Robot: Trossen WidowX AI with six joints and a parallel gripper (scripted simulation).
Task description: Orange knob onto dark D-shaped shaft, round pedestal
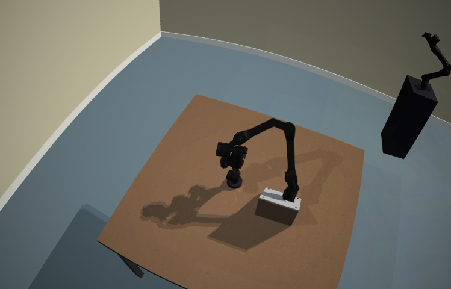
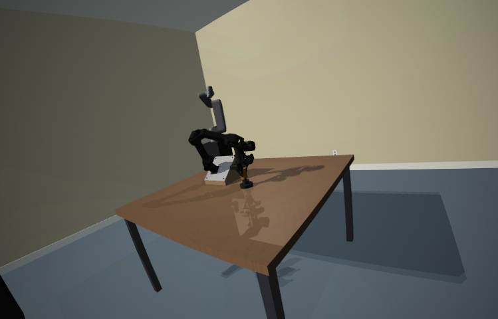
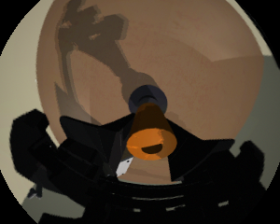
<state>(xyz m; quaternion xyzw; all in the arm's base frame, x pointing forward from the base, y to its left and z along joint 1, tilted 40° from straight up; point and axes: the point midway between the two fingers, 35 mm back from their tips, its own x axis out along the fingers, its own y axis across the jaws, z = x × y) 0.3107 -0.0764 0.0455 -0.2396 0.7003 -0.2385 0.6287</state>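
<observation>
My gripper tip is 2 cm below the orange knob. Round my gripper tip: round pedestal: 4 cm below.
</observation>
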